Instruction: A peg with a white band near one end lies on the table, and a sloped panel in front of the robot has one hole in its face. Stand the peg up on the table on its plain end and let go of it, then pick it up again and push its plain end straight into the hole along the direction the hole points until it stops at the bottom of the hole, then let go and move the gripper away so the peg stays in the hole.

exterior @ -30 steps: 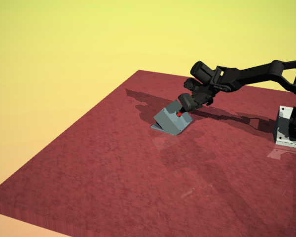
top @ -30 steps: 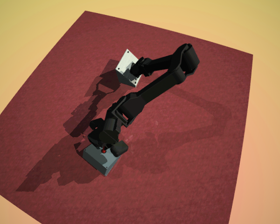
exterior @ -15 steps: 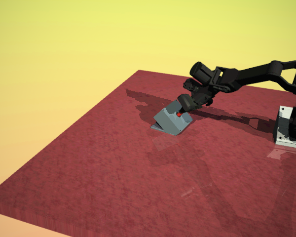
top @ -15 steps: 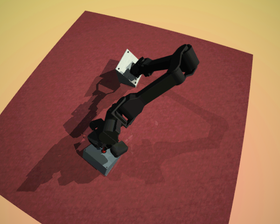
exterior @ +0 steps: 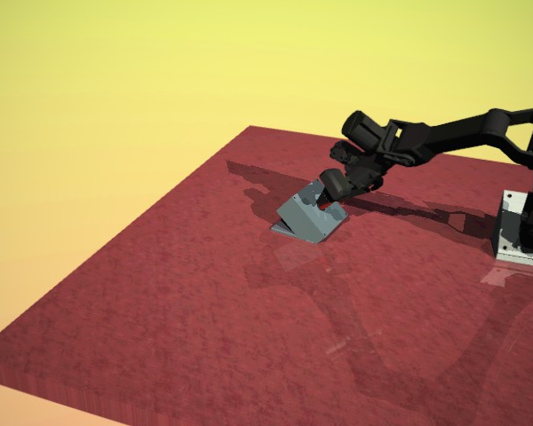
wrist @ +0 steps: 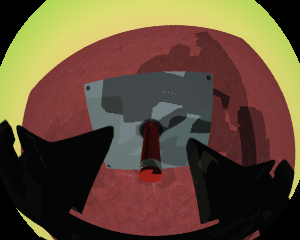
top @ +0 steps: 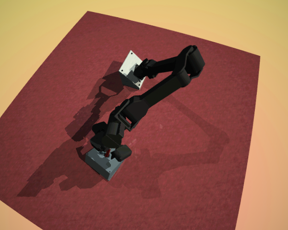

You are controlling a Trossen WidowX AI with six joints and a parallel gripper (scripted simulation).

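The red peg lies 1 cm behind my gripper tip, 1 cm to the left of it and 1 cm above it. The rest, counted from my gripper tip: grey sloped panel (3 cm ahead, 1 cm to the right, 3 cm below).
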